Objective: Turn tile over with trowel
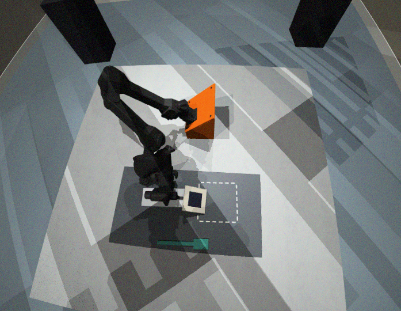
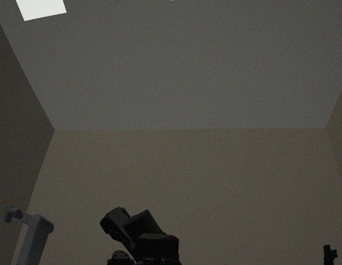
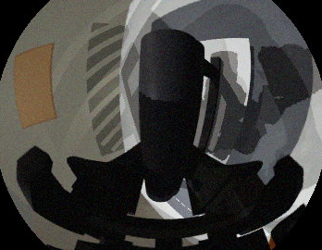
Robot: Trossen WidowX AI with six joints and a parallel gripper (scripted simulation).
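The tile is 20 mm behind my gripper tip, 100 mm to the left of it and 60 mm below it. From my gripper tip the other things lie so: teal flat tool (160 mm ahead, 70 mm to the left, 80 mm below); then dark mat (20 mm ahead, 60 mm to the left, 110 mm below).
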